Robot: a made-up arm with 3 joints. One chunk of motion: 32 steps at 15 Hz.
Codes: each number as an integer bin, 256 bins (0 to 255) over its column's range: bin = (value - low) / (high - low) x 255, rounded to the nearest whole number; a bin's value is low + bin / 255 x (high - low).
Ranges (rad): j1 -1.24..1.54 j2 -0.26..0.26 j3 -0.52..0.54
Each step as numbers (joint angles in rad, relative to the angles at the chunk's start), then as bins.
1 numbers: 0.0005 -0.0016 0.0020
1 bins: 114 127 126
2 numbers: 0.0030 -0.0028 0.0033
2 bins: 114 126 126
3 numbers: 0.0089 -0.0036 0.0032
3 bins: 115 126 126
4 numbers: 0.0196 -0.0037 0.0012
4 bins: 116 126 125
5 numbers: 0.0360 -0.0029 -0.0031
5 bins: 117 126 124
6 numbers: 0.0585 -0.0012 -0.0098
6 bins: 119 127 123
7 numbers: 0.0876 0.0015 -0.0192
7 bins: 122 128 120
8 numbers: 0.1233 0.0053 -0.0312
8 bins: 125 130 118
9 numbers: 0.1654 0.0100 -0.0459
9 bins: 129 132 114
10 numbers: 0.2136 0.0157 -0.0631
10 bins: 133 135 110
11 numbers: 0.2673 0.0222 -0.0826
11 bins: 138 138 105
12 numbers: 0.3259 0.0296 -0.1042
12 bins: 144 142 100
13 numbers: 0.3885 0.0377 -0.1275
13 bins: 149 146 94
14 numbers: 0.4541 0.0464 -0.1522
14 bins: 155 150 88
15 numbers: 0.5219 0.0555 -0.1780
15 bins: 162 155 82
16 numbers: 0.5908 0.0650 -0.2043
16 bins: 168 159 76
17 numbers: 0.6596 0.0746 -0.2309
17 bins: 174 164 70
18 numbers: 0.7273 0.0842 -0.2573
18 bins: 180 169 63
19 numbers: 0.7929 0.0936 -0.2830
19 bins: 186 173 57
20 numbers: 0.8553 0.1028 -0.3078
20 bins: 192 178 51
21 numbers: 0.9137 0.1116 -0.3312
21 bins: 198 182 45
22 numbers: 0.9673 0.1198 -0.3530
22 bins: 202 186 40
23 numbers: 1.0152 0.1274 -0.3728
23 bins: 207 190 35
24 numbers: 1.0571 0.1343 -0.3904
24 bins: 211 193 31
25 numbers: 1.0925 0.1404 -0.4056
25 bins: 214 196 28
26 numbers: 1.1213 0.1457 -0.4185
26 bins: 217 199 24
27 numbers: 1.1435 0.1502 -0.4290
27 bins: 219 201 22
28 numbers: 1.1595 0.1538 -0.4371
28 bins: 220 203 20
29 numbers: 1.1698 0.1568 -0.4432
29 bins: 221 204 18
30 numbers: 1.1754 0.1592 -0.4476
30 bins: 222 206 17
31 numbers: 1.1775 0.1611 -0.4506
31 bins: 222 207 17
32 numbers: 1.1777 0.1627 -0.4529
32 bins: 222 207 16
